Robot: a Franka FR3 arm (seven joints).
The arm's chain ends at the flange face. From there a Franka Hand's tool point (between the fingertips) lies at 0.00 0.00 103.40 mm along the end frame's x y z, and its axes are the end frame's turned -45 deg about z.
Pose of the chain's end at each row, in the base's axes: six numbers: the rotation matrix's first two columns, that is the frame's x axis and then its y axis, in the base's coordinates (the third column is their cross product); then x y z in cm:
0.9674 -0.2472 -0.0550 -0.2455 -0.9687 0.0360 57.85 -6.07 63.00
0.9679 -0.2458 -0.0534 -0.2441 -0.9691 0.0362 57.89 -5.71 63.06
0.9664 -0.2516 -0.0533 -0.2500 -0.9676 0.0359 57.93 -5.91 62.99
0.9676 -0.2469 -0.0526 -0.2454 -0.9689 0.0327 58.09 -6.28 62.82
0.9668 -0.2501 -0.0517 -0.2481 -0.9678 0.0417 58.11 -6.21 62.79
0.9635 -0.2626 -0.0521 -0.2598 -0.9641 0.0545 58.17 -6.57 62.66
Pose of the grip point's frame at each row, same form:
0.8576 0.5102 -0.0643 0.5105 -0.8598 -0.0134 57.21 -6.29 52.68
0.8570 0.5115 -0.0634 0.5118 -0.8591 -0.0122 57.26 -5.94 52.74
0.8601 0.5063 -0.0631 0.5066 -0.8621 -0.0123 57.30 -6.13 52.67
0.8577 0.5105 -0.0603 0.5107 -0.8597 -0.0141 57.48 -6.47 52.50
0.8591 0.5075 -0.0660 0.5082 -0.8612 -0.0071 57.48 -6.49 52.47
0.8650 0.4960 -0.0754 0.4976 -0.8674 0.0017 57.50 -6.97 52.35

